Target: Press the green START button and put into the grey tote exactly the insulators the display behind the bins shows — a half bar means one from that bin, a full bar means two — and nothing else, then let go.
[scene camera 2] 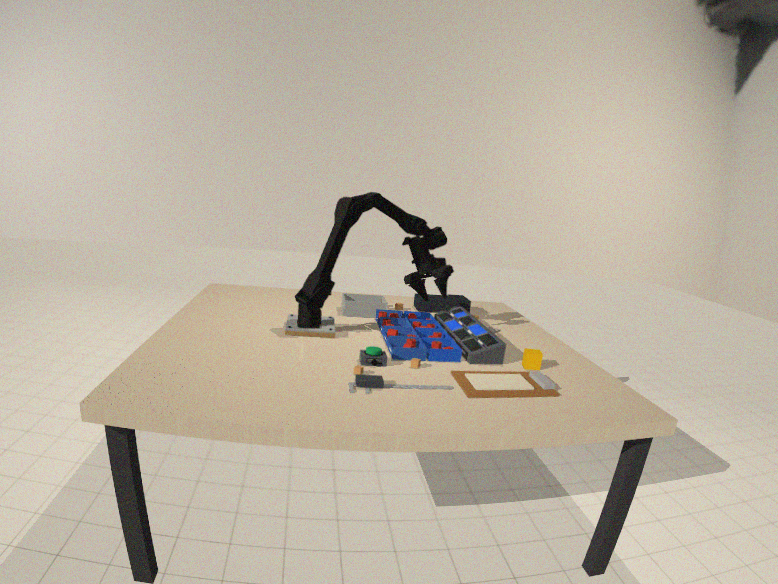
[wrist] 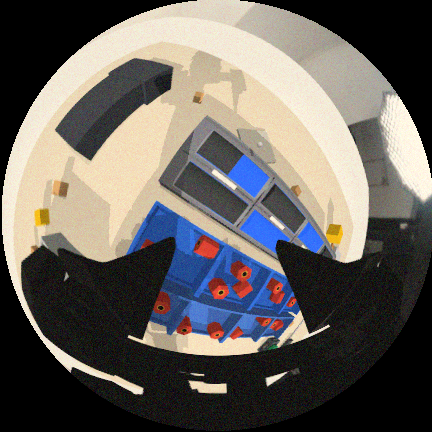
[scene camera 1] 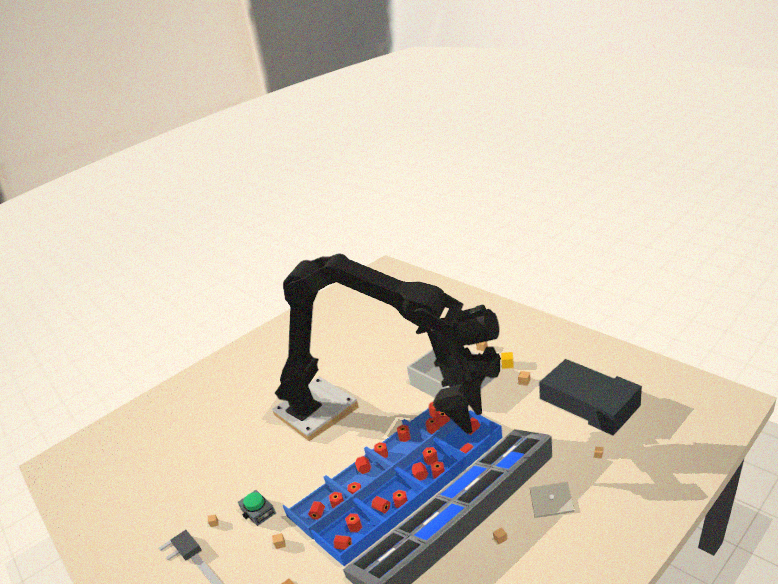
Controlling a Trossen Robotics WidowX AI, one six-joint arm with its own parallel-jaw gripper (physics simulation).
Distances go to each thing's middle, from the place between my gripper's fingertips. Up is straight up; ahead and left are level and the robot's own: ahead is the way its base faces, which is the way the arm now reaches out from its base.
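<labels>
My gripper is 70 mm above the display (scene camera 1: 431, 551), 60 mm short of it and 150 mm to the left of it. Measuring from my hand, I find the grey plate (scene camera 1: 562, 503) 90 mm below, 20 mm to the right and 190 mm ahead. The dark box (scene camera 1: 607, 403) is 70 mm below my hand, 110 mm ahead of it and 260 mm to the left of it, and the grey tote (scene camera 1: 423, 375) is 70 mm below my hand as well, but 170 mm to the left of it and 210 mm behind it.
</labels>
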